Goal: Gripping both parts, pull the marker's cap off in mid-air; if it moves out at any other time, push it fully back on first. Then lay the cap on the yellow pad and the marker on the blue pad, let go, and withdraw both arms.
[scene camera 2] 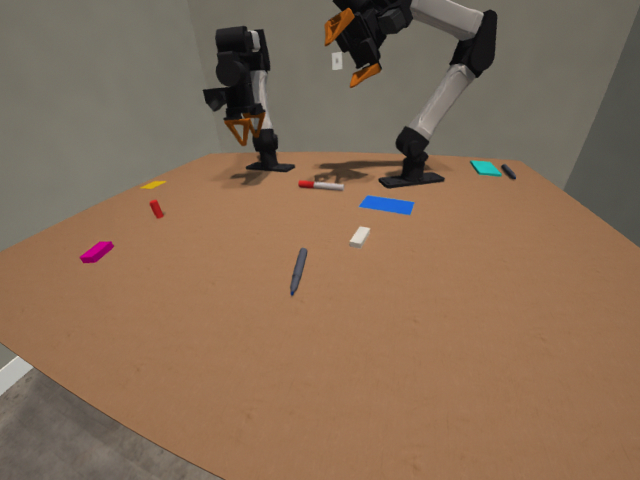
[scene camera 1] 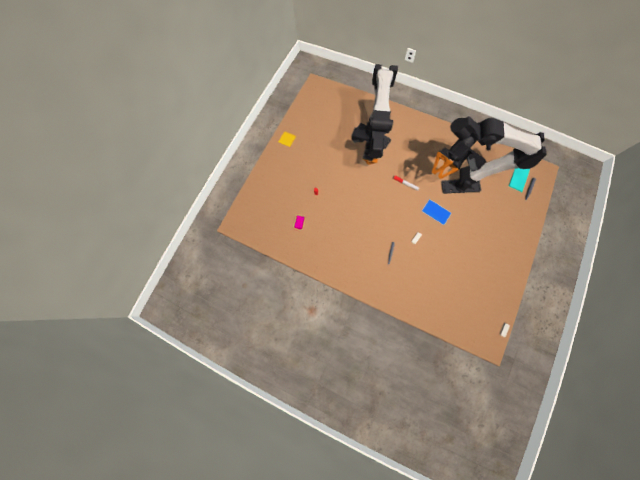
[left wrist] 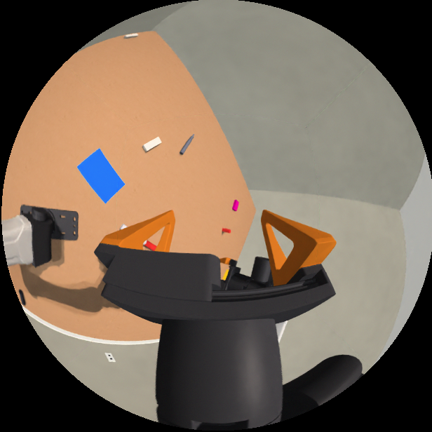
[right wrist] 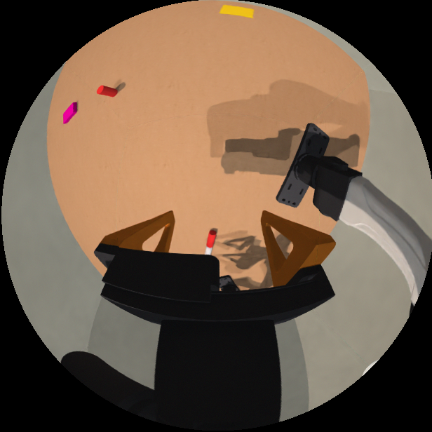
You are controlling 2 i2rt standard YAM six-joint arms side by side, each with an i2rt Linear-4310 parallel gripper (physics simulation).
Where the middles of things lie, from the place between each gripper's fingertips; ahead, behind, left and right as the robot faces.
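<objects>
Blue pad (left wrist: pixel 97 171): my right gripper is 140 mm above it, 410 mm to the right of it and 10 mm short of it.
Relative to my left hand, the pad is 31 cm below, 11 cm to the left and 2 cm behind.
</objects>
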